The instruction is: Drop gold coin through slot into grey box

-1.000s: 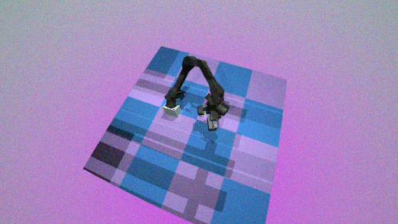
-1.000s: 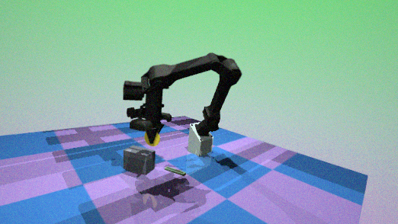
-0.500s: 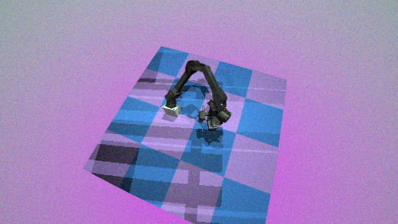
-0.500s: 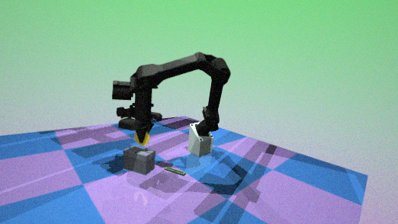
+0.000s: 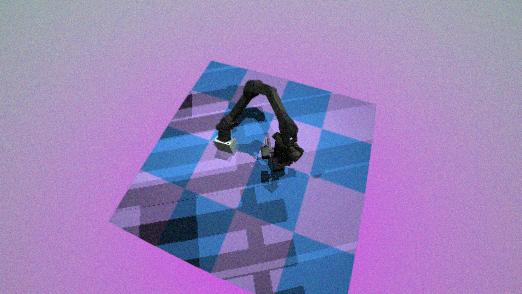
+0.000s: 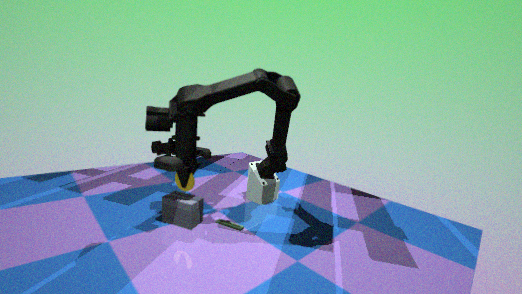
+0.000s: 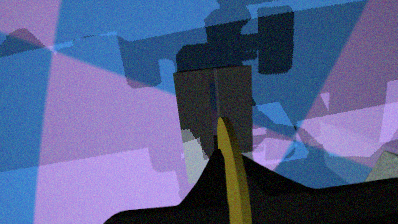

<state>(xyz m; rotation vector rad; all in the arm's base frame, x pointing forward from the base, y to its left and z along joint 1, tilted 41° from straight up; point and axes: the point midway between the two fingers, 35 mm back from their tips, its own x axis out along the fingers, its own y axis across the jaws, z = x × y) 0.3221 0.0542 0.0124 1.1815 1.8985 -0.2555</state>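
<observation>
Right now my gripper tip is 2 cm below the coin.
</observation>
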